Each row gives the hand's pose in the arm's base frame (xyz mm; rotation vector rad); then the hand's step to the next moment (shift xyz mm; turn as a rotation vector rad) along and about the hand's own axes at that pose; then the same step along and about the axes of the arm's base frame.
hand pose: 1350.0 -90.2 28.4 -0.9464 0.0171 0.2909
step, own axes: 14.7 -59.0 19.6 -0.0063 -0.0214 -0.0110
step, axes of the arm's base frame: 26.9 -13.2 56.5 0.0006 -0.0221 0.0115
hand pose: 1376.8 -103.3 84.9 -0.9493 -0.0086 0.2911
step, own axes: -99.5 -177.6 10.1 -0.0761 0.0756 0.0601
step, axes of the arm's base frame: -54.0 -113.7 160.3 -0.0995 0.0704 -0.0163
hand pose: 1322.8 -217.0 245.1 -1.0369 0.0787 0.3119
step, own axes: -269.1 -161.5 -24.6 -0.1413 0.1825 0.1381
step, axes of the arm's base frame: -207.5 -155.3 178.8 -0.1992 0.1731 -0.0519
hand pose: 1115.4 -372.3 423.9 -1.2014 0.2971 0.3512
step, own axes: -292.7 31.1 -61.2 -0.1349 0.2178 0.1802
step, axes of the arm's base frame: -281.1 -79.0 71.7 -0.2065 0.2247 -0.0705
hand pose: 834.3 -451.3 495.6 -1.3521 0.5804 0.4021
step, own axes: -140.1 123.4 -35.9 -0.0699 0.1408 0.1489
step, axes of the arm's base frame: -189.3 -4.4 -17.0 -0.1146 0.1761 -0.0524
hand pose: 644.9 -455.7 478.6 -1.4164 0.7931 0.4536
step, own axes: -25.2 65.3 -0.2 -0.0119 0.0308 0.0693
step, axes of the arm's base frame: -63.2 12.8 -27.2 -0.0149 0.0738 -0.0151
